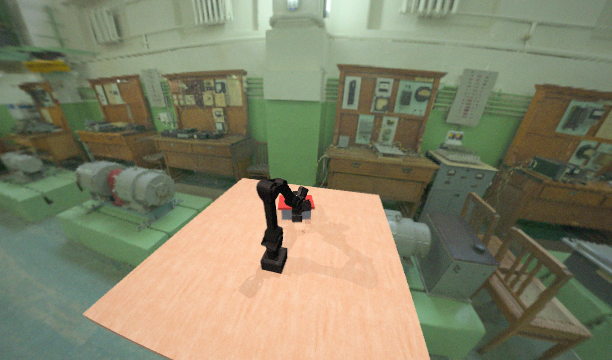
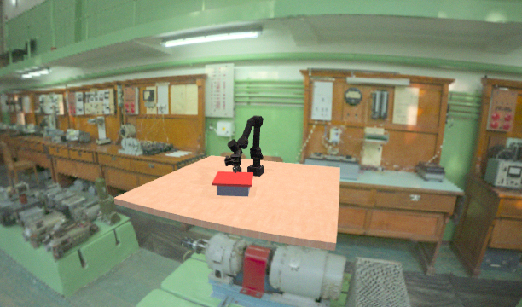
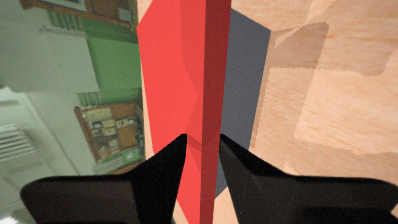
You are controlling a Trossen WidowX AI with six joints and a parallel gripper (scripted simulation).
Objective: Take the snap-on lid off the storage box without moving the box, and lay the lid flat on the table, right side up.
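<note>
My gripper tip is 70 mm short of the red lid and 20 mm to the right of it. Also, from my gripper tip: storage box (70 mm ahead, 50 mm below, 20 mm to the left).
</note>
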